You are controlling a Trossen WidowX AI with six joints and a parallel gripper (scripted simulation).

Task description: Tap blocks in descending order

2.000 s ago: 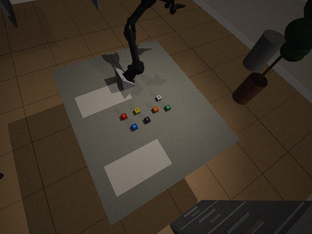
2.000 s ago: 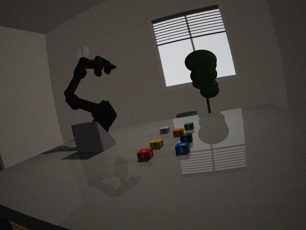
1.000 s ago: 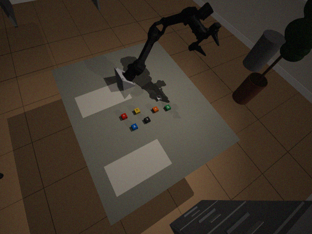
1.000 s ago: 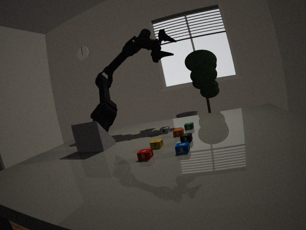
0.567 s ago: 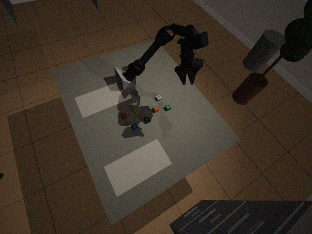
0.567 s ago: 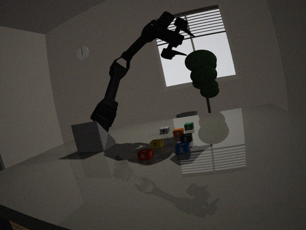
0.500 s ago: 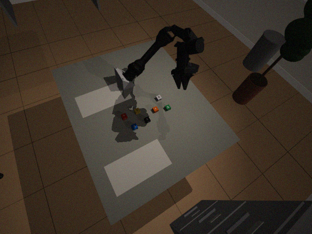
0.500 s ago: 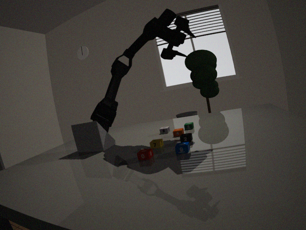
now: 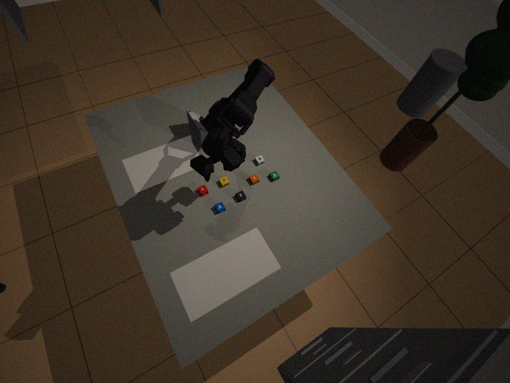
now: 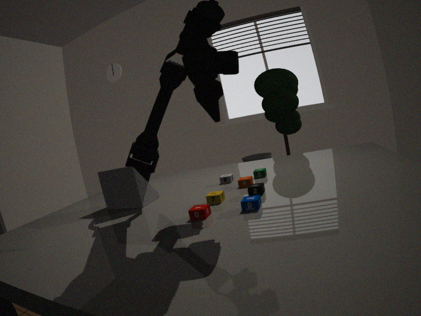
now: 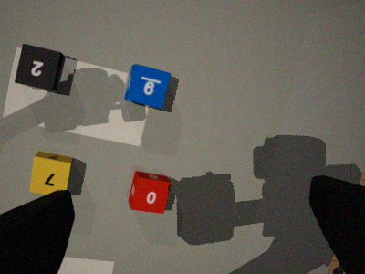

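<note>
The blue block lies 40 mm ahead of my gripper tip, 10 mm to the right of it and 170 mm below it. The rest, counted from my gripper tip: black block: 40 mm ahead, 80 mm to the left, 170 mm below; then red block: 60 mm behind, 30 mm to the right, 170 mm below; then yellow block: 50 mm behind, 60 mm to the left, 170 mm below.
</note>
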